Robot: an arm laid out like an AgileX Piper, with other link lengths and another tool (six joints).
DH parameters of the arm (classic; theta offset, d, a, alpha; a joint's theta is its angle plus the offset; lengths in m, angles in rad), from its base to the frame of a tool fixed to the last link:
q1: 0 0.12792 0 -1.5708
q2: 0.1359 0 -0.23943 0
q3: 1.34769 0 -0.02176 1.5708
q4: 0 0.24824 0 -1.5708
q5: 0 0 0 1.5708
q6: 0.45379 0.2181 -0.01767 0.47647
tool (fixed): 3.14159 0.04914 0 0
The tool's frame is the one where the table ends.
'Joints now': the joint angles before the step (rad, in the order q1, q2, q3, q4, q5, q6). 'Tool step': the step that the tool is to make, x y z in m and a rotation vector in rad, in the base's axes. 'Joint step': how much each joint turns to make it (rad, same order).
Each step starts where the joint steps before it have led.
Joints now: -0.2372 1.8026 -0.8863 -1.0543 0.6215 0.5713
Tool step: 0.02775 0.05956 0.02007 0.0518 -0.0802 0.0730
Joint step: 0.1644 -0.0879 0.0041 0.1096 0.0231 -0.0001
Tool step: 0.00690 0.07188 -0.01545 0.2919 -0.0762 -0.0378
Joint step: 0.0535 -0.0573 0.0000 0.4121 -0.0886 -0.1567
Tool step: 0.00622 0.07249 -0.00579 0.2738 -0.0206 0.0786
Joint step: 0.0022 -0.0365 0.0000 0.5550 -0.0389 -0.4479
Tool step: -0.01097 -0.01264 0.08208 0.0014 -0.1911 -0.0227
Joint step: -0.0542 -0.3336 0.0855 0.0413 0.0585 -0.0568
